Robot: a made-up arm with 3 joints. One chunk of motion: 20 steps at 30 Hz.
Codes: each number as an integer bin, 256 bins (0 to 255) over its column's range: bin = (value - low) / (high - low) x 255, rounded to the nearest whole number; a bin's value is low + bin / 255 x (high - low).
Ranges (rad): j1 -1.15..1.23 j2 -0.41..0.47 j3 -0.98..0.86
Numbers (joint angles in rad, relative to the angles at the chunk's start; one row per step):
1: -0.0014 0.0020 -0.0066
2: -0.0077 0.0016 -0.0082
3: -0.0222 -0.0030 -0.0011
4: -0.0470 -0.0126 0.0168
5: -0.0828 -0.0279 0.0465
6: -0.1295 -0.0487 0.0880
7: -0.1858 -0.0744 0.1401
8: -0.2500 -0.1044 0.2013
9: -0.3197 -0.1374 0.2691
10: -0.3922 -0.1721 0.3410
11: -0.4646 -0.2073 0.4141
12: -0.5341 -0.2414 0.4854
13: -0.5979 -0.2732 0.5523
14: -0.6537 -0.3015 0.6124
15: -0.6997 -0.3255 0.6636
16: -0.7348 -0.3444 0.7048
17: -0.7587 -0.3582 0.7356
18: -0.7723 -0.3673 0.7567
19: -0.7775 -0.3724 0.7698
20: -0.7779 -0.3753 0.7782
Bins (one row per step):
1: 123 119 135
2: 122 119 135
3: 121 118 136
4: 118 115 138
5: 114 111 142
6: 109 105 148
7: 103 97 155
8: 96 89 164
9: 89 79 173
10: 81 69 183
11: 73 59 193
12: 66 49 203
13: 59 40 212
14: 53 31 221
15: 48 24 228
16: 44 19 233
17: 42 15 238
18: 40 12 241
19: 40 11 242
20: 40 10 244

